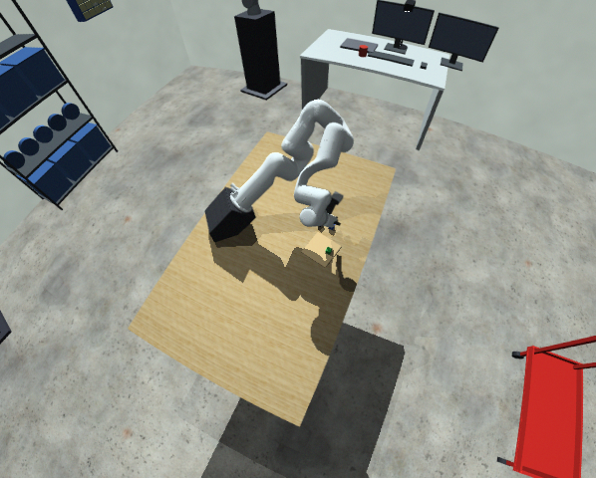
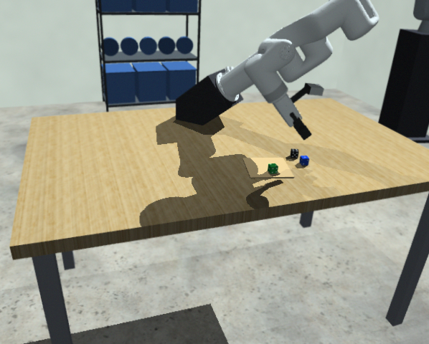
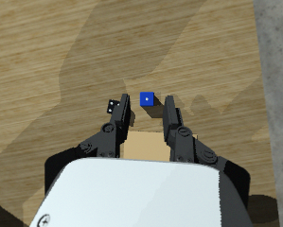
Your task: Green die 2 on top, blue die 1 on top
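Right now my hand is 11 cm above the blue die and 2 cm to the right of it. Round my hand: black die: 11 cm below, 6 cm behind, 1 cm to the left; tan mat: 12 cm below, 11 cm to the right, 2 cm ahead; green die: 10 cm to the right, 10 cm below, 6 cm ahead.
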